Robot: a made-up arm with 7 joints.
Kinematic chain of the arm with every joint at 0, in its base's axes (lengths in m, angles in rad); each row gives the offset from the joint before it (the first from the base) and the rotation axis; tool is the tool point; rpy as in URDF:
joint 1: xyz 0 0 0.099 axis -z
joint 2: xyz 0 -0.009 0.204 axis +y
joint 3: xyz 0 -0.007 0.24 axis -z
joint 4: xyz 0 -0.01 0.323 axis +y
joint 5: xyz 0 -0.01 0.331 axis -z
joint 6: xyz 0 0 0.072 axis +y
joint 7: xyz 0 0 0.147 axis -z
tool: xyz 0 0 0 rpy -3.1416 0 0
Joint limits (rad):
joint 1: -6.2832..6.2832
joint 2: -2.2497..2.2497
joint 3: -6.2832..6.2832
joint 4: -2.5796..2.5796
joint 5: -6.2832..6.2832
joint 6: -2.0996..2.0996
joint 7: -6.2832..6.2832
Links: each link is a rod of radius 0.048 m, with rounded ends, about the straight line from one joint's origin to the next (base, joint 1, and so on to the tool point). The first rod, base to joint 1, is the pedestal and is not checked.
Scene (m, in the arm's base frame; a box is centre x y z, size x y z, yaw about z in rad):
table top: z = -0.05
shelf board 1: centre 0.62 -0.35 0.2 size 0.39 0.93 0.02 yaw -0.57
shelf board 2: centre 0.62 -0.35 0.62 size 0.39 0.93 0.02 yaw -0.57
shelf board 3: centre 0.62 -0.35 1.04 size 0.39 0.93 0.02 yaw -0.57
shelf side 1: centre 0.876 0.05 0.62 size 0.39 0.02 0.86 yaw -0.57
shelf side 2: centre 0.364 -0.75 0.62 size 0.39 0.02 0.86 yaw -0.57
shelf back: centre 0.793 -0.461 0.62 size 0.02 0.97 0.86 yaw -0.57
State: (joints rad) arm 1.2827 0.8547 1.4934 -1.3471 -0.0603 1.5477 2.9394
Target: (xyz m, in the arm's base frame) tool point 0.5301 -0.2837 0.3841
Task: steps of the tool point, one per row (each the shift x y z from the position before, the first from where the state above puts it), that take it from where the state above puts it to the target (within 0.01 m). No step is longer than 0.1 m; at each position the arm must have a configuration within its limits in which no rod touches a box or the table.
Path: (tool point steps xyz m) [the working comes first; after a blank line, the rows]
Joints at the target: 1.2096 1.1957 1.7627 -2.1663 -0.2074 1.5122 2.9394
Straight joint move there: touches shelf board 2.

1: -0.0325 0.0688 -0.0320
2: -0.0436 0.0655 -0.0401
3: -0.0544 0.0586 -0.0468
4: -0.0643 0.0483 -0.0513
5: -0.0731 0.0356 -0.0521
6: 0.0451 -0.0157 -0.0542
7: 0.0326 -0.0020 -0.0659
8: 0.0172 0.0138 -0.0682
9: 0.0024 0.0282 -0.0606
10: 0.0788 -0.0463 0.0119
11: 0.0690 -0.0462 0.0004
12: 0.0580 -0.0394 -0.0123

